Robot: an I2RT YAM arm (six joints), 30 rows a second.
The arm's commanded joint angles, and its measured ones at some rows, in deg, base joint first. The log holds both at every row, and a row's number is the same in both.
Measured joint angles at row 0: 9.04, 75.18, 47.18, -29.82, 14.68, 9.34
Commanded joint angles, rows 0 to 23: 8.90, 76.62, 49.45, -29.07, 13.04, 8.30; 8.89, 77.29, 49.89, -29.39, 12.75, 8.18; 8.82, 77.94, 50.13, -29.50, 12.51, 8.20; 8.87, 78.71, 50.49, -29.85, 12.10, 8.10; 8.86, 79.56, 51.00, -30.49, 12.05, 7.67; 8.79, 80.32, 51.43, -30.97, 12.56, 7.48; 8.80, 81.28, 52.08, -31.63, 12.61, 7.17; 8.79, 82.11, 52.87, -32.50, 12.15, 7.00; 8.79, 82.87, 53.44, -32.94, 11.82, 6.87; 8.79, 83.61, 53.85, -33.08, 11.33, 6.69; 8.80, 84.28, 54.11, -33.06, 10.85, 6.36; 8.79, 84.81, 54.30, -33.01, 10.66, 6.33; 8.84, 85.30, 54.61, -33.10, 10.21, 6.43; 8.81, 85.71, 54.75, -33.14, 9.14, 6.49; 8.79, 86.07, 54.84, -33.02, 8.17, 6.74; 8.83, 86.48, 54.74, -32.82, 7.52, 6.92; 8.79, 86.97, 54.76, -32.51, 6.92, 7.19; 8.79, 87.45, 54.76, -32.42, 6.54, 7.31; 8.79, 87.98, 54.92, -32.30, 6.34, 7.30; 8.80, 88.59, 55.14, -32.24, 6.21, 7.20; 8.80, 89.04, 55.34, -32.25, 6.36, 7.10; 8.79, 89.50, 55.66, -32.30, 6.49, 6.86; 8.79, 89.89, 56.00, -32.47, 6.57, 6.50; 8.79, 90.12, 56.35, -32.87, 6.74, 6.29
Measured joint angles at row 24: 8.88, 89.03, 54.70, -32.01, 7.81, 6.70
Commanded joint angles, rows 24 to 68: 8.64, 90.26, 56.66, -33.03, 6.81, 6.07; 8.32, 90.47, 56.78, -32.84, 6.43, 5.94; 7.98, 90.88, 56.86, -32.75, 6.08, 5.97; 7.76, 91.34, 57.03, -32.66, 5.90, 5.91; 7.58, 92.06, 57.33, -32.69, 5.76, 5.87; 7.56, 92.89, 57.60, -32.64, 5.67, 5.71; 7.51, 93.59, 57.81, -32.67, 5.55, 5.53; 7.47, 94.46, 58.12, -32.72, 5.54, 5.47; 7.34, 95.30, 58.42, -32.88, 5.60, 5.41; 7.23, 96.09, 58.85, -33.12, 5.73, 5.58; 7.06, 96.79, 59.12, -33.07, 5.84, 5.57; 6.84, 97.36, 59.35, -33.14, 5.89, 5.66; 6.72, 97.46, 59.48, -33.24, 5.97, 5.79; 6.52, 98.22, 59.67, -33.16, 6.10, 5.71; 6.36, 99.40, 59.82, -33.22, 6.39, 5.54; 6.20, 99.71, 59.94, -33.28, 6.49, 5.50; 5.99, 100.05, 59.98, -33.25, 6.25, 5.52; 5.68, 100.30, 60.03, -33.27, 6.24, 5.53; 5.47, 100.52, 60.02, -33.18, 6.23, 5.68; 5.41, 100.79, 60.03, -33.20, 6.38, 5.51; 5.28, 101.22, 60.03, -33.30, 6.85, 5.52; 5.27, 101.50, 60.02, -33.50, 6.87, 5.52; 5.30, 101.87, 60.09, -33.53, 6.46, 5.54; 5.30, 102.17, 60.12, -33.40, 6.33, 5.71; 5.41, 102.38, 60.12, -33.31, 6.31, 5.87; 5.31, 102.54, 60.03, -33.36, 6.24, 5.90; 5.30, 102.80, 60.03, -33.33, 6.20, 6.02; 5.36, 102.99, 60.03, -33.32, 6.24, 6.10; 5.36, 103.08, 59.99, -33.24, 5.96, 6.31; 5.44, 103.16, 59.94, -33.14, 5.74, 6.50; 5.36, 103.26, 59.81, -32.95, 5.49, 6.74; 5.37, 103.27, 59.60, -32.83, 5.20, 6.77; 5.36, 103.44, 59.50, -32.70, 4.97, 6.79; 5.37, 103.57, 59.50, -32.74, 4.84, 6.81; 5.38, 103.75, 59.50, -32.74, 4.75, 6.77; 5.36, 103.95, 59.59, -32.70, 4.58, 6.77; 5.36, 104.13, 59.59, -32.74, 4.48, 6.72; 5.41, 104.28, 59.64, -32.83, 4.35, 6.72; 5.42, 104.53, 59.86, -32.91, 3.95, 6.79; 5.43, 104.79, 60.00, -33.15, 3.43, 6.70; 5.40, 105.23, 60.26, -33.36, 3.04, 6.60; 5.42, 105.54, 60.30, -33.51, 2.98, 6.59; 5.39, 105.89, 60.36, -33.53, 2.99, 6.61; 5.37, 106.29, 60.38, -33.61, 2.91, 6.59; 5.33, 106.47, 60.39, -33.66, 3.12, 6.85
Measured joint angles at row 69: 5.32, 102.85, 61.69, -32.51, 3.40, 6.37
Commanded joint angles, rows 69 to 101: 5.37, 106.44, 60.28, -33.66, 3.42, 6.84; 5.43, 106.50, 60.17, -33.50, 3.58, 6.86; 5.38, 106.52, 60.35, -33.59, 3.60, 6.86; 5.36, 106.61, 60.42, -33.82, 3.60, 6.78; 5.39, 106.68, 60.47, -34.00, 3.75, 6.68; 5.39, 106.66, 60.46, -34.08, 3.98, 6.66; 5.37, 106.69, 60.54, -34.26, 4.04, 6.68; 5.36, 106.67, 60.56, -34.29, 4.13, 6.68; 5.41, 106.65, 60.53, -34.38, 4.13, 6.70; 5.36, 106.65, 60.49, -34.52, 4.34, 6.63; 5.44, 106.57, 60.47, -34.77, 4.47, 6.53; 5.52, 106.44, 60.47, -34.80, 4.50, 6.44; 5.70, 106.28, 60.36, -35.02, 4.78, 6.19; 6.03, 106.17, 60.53, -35.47, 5.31, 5.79; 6.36, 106.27, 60.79, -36.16, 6.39, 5.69; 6.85, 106.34, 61.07, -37.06, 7.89, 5.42; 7.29, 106.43, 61.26, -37.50, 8.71, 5.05; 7.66, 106.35, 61.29, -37.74, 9.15, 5.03; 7.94, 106.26, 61.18, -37.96, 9.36, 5.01; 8.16, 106.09, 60.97, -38.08, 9.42, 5.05; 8.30, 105.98, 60.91, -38.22, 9.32, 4.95; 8.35, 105.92, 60.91, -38.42, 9.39, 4.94; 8.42, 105.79, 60.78, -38.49, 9.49, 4.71; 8.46, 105.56, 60.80, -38.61, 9.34, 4.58; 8.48, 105.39, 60.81, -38.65, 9.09, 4.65; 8.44, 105.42, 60.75, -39.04, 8.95, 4.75; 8.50, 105.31, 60.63, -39.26, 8.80, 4.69; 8.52, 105.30, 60.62, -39.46, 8.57, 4.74; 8.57, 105.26, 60.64, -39.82, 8.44, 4.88; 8.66, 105.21, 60.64, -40.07, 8.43, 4.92; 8.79, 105.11, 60.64, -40.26, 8.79, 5.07; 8.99, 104.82, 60.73, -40.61, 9.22, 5.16; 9.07, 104.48, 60.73, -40.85, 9.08, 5.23
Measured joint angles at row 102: 8.14, 103.02, 62.63, -34.72, 8.64, 5.76
